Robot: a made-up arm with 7 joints. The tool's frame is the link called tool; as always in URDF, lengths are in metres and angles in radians.
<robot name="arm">
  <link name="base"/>
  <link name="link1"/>
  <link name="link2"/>
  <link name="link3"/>
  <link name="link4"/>
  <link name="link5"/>
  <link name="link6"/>
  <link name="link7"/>
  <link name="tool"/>
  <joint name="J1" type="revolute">
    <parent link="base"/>
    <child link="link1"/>
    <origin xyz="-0.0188 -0.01 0.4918" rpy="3.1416 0 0"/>
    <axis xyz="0 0 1"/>
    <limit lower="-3.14" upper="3.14" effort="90" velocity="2.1"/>
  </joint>
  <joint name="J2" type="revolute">
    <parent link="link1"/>
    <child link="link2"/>
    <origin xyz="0.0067 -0.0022 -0.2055" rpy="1.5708 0 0"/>
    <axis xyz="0 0 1"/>
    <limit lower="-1.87" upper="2.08" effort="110" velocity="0.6"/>
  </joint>
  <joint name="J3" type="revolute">
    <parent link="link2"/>
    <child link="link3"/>
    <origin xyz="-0.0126 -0.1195 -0.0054" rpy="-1.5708 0 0"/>
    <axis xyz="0 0 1"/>
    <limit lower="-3.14" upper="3.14" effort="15" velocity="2.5"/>
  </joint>
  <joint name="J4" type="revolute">
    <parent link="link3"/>
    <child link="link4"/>
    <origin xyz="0 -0.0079 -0.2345" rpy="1.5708 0 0"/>
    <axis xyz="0 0 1"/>
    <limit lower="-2.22" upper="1.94" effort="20" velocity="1.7"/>
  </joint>
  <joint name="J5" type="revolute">
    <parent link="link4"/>
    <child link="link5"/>
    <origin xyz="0.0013 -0.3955 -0.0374" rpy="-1.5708 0 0"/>
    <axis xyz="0 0 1"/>
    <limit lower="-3.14" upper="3.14" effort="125" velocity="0.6"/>
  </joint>
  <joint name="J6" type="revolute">
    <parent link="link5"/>
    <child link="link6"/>
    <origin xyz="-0.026 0.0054 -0.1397" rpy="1.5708 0 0"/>
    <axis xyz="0 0 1"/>
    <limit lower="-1.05" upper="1.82" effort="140" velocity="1.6"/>
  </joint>
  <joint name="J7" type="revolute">
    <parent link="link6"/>
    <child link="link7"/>
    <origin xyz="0.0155 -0.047 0.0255" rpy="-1.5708 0 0"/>
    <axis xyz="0 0 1"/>
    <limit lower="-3.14" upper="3.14" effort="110" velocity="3"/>
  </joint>
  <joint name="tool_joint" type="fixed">
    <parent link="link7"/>
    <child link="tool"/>
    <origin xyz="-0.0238 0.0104 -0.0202" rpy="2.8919 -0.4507 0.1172"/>
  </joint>
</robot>
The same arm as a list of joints. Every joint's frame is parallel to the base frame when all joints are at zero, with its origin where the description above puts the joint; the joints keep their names.
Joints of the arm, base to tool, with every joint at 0 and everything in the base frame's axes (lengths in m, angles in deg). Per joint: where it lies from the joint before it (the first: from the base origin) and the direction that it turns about. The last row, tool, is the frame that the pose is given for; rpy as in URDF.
J1: offset -0.0188 -0.01 0.4918 axis 0 0 -1
J2: offset 0.0067 0.0022 0.2055 axis 0 1 0
J3: offset -0.0126 -0.0054 0.1195 axis 0 0 -1
J4: offset 0 0.0079 0.2345 axis 0 1 0
J5: offset 0.0013 -0.0374 0.3955 axis 0 0 -1
J6: offset -0.026 -0.0054 0.1397 axis 0 1 0
J7: offset 0.0155 0.0255 0.047 axis 0 0 -1
tool: offset -0.0238 -0.0104 0.0202 rpy -14.31 25.82 -6.71
Joint limits (deg, base to tool): -179.91..179.91 -107.14..119.18 -179.91..179.91 -127.2..111.15 -179.91..179.91 -60.16..104.28 -179.91..179.91

